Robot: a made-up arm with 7 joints. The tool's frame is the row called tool.
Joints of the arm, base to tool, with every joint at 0 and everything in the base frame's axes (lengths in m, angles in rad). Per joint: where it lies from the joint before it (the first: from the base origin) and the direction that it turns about. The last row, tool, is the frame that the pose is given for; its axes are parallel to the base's.
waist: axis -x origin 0 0 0.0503
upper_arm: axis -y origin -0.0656 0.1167 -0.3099
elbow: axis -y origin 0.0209 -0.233 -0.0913
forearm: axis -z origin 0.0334 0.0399 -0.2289
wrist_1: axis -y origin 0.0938 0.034 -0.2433
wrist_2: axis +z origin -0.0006 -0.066 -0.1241
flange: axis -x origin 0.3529 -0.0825 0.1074
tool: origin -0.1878 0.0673 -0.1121
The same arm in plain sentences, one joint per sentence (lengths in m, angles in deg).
The arm has seven revolute joints in a row. What follows holds with every joint at zero, and every direction is one of the base frame's. Joint 1 sits 0.0503 m along +z from the base frame's origin and turns about -x. Joint 2 sits 0.0656 m along -x and 0.1167 m along +y and 0.3099 m along -z from joint 1 and turns about -y. Joint 3 sits 0.0209 m along +x and 0.2330 m along -y and 0.0913 m along -z from joint 2 and turns about -y. Joint 4 sits 0.0334 m along +x and 0.0399 m along +y and 0.2289 m along -z from joint 3 and turns about -z. Joint 5 sits 0.0938 m along +x and 0.0340 m along +y and 0.2433 m along -z from joint 4 and turns about -y. Joint 6 sits 0.0006 m along -x and 0.0660 m along -y and 0.1241 m along -z from joint 5 and turns about +z. Joint 7 sits 0.3529 m along +x and 0.0825 m along -y and 0.1074 m along +z from joint 6 and turns about -x. The tool frame, which is the frame that the pose is given for, sits 0.1878 m along -x and 0.0673 m along +y and 0.1121 m along -z from joint 7; its axes are parallel to the base frame's.
